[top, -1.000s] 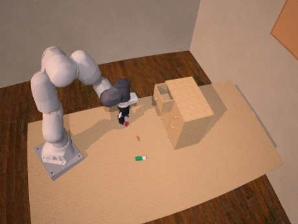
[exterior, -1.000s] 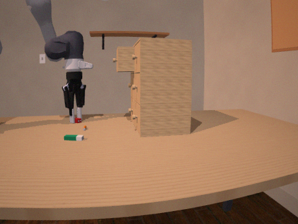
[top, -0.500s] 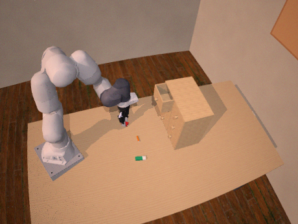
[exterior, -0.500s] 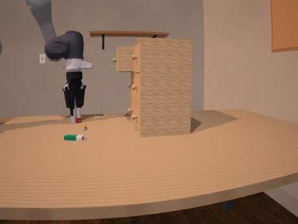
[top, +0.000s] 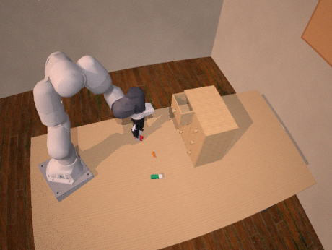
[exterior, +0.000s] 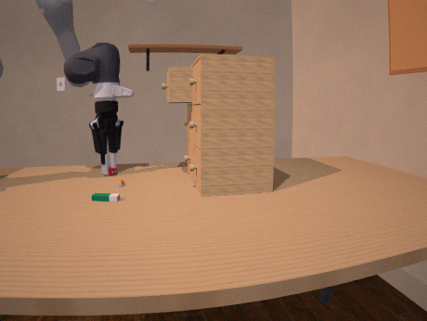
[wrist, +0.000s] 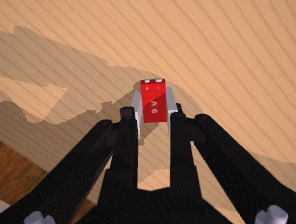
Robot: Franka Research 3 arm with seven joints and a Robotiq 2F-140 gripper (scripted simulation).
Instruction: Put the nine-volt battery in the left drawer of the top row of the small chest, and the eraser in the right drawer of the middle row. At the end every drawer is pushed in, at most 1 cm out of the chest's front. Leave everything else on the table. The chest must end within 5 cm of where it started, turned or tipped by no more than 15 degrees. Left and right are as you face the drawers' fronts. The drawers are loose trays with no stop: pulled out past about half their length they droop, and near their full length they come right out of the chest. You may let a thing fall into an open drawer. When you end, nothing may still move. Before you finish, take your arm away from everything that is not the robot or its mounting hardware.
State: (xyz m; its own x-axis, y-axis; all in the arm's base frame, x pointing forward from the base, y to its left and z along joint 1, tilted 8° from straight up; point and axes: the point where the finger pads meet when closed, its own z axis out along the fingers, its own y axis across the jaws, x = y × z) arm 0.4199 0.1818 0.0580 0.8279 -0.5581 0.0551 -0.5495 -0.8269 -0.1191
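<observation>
Now: the small orange object 7 cm ahead of my hand, 13 cm to the right of it and 3 cm below it. Also, from my hand: red nine-volt battery: 1 cm ahead, 1 cm to the right, 2 cm below; green-and-white eraser: 7 cm ahead, 27 cm to the right, 3 cm below.
</observation>
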